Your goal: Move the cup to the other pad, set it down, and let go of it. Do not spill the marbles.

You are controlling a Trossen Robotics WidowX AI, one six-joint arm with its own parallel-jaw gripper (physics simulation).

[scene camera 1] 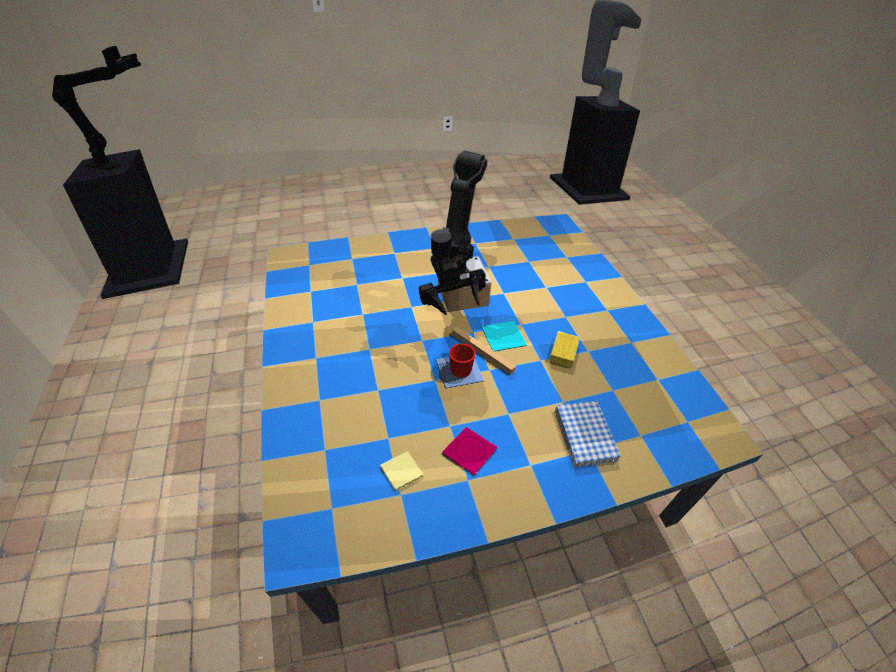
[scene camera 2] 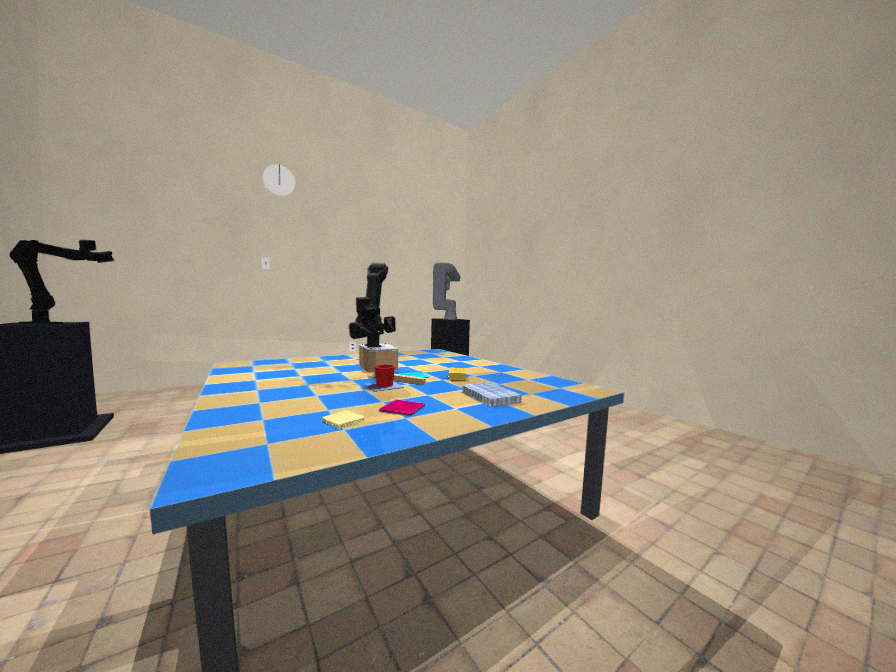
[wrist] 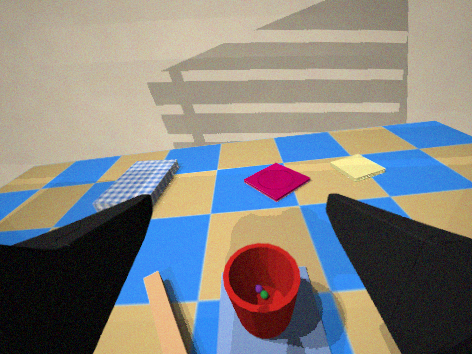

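Pixels of known places: gripper, fingertip midpoint: (scene camera 1: 462, 309) (scene camera 2: 382, 332) (wrist: 240, 202); arm's base, link origin: (scene camera 2: 373, 345).
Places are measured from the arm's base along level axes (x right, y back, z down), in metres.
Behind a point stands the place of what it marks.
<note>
The red cup (scene camera 1: 461, 361) {z 0.031, x 0.110, y -0.372 m} (scene camera 2: 384, 376) {z 0.062, x 0.113, y -0.371 m} (wrist: 268, 320) {z 0.051, x 0.098, y -0.306 m} stands upright on a grey-blue pad (scene camera 1: 474, 378) {z 0.103, x 0.071, y -0.382 m} (scene camera 2: 391, 389) {z 0.106, x 0.100, y -0.393 m} (wrist: 231, 335) {z 0.103, x 0.058, y -0.319 m}. In the wrist view a purple marble (wrist: 258, 288) {z 0.087, x 0.094, y -0.359 m} and a green marble (wrist: 264, 295) {z 0.087, x 0.099, y -0.350 m} lie inside it. A flat magenta square pad (scene camera 1: 469, 449) {z 0.098, x 0.164, y -0.602 m} (scene camera 2: 402, 407) {z 0.098, x 0.170, y -0.616 m} (wrist: 277, 181) {z 0.098, x 0.163, y -0.591 m} with a circle outline lies farther from the arm's base. My gripper (scene camera 1: 461, 305) {z -0.091, x 0.089, y -0.299 m} (scene camera 2: 372, 329) {z -0.091, x 0.089, y -0.299 m} (wrist: 240, 202) {z -0.091, x 0.089, y -0.299 m} is open and empty, above the table on the base side of the cup, apart from it.
A wooden bar (scene camera 1: 483, 352) {z 0.091, x 0.015, y -0.304 m} (wrist: 165, 315) {z 0.084, x -0.012, y -0.337 m} lies close beside the cup's pad. A cyan square (scene camera 1: 504, 335) {z 0.103, x -0.080, y -0.242 m}, a yellow block (scene camera 1: 564, 348) {z 0.076, x -0.221, y -0.369 m} (scene camera 2: 457, 374) {z 0.082, x -0.196, y -0.402 m}, a blue-white checked block (scene camera 1: 587, 432) {z 0.082, x -0.140, y -0.657 m} (scene camera 2: 492, 393) {z 0.081, x -0.116, y -0.688 m} (wrist: 137, 183) {z 0.081, x -0.142, y -0.628 m} and a pale yellow square (scene camera 1: 401, 470) {z 0.096, x 0.340, y -0.614 m} (scene camera 2: 343, 418) {z 0.096, x 0.342, y -0.621 m} (wrist: 357, 167) {z 0.096, x 0.336, y -0.602 m} also lie on the table.
</note>
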